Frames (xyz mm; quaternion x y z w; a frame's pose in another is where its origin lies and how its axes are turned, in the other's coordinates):
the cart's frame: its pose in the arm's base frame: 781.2 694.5 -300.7 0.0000 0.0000 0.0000 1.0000
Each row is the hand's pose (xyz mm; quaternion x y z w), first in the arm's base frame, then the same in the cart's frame.
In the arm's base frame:
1: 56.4 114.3 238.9 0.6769 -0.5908 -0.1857 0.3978
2: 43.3 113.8 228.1 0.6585 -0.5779 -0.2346 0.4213
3: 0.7 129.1 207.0 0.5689 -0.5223 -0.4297 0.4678
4: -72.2 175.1 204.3 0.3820 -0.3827 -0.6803 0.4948
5: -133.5 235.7 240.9 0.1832 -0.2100 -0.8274 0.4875
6: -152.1 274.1 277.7 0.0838 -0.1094 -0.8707 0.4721
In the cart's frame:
1: -724.8 -580.2 539.6 0.6769 -0.5908 -0.1857 0.3978
2: -737.9 -580.7 528.8 0.6585 -0.5779 -0.2346 0.4213
3: -780.5 -565.4 507.7 0.5689 -0.5223 -0.4297 0.4678
4: -853.4 -519.4 505.0 0.3820 -0.3827 -0.6803 0.4948
5: -914.7 -458.8 541.6 0.1832 -0.2100 -0.8274 0.4875
6: -933.3 -420.4 578.4 0.0838 -0.1094 -0.8707 0.4721

